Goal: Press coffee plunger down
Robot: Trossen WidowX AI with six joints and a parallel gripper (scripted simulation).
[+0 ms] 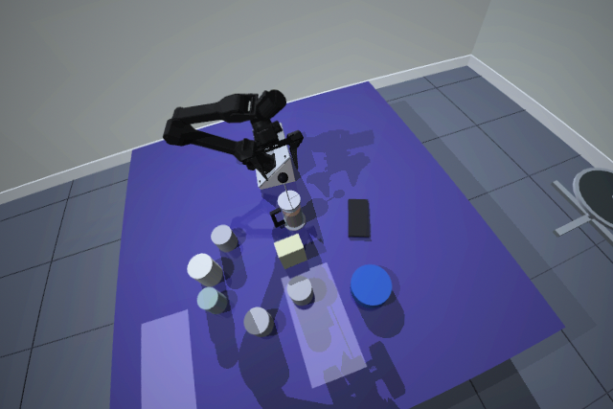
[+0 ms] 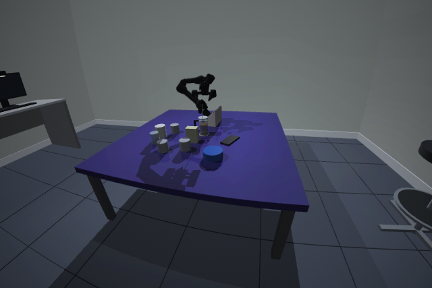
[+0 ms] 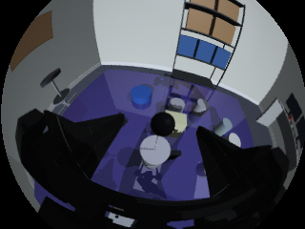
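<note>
The coffee press is 14 cm below my gripper tip, 2 cm to the right of it and 1 cm ahead of it. The rest, counted from my gripper tip: pale yellow box (21 cm below, 14 cm ahead, 2 cm to the right); black flat slab (26 cm below, 23 cm to the left, 4 cm ahead); blue round container (29 cm ahead, 25 cm below, 20 cm to the left).
</note>
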